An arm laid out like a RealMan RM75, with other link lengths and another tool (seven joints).
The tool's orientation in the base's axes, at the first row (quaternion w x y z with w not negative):
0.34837, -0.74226, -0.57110, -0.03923
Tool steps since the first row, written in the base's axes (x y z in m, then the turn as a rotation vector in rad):
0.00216, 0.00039, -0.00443, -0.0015, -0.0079, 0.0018
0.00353, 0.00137, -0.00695, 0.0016, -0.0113, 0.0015
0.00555, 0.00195, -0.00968, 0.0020, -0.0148, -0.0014
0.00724, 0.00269, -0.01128, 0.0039, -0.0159, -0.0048
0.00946, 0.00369, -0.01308, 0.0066, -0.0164, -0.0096
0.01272, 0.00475, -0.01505, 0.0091, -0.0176, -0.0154
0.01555, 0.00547, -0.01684, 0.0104, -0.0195, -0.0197
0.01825, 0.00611, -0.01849, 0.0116, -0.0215, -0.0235
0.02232, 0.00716, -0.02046, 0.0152, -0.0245, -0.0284
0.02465, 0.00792, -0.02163, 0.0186, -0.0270, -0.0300
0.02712, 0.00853, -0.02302, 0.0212, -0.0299, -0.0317
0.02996, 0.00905, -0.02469, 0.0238, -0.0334, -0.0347
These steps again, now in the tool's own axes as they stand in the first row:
-0.00096, 0.00394, 0.00283, -0.0062, -0.0013, -0.0053
-0.00083, 0.00623, 0.00481, -0.0080, 0.0019, -0.0080
-0.00090, 0.00922, 0.00651, -0.0121, 0.0040, -0.0079
-0.00044, 0.01138, 0.00756, -0.0139, 0.0073, -0.0066
0.00032, 0.01407, 0.00873, -0.0156, 0.0120, -0.0042
0.00142, 0.01774, 0.00970, -0.0183, 0.0171, -0.0014
0.00217, 0.02099, 0.01049, -0.0214, 0.0205, 0.0004
0.00287, 0.02406, 0.01118, -0.0244, 0.0235, 0.0017
0.00423, 0.02845, 0.01187, -0.0278, 0.0293, 0.0025
0.00513, 0.03096, 0.01239, -0.0294, 0.0333, 0.0011
0.00584, 0.03371, 0.01294, -0.0317, 0.0367, -0.0001
0.00649, 0.03693, 0.01353, -0.0350, 0.0407, -0.0007

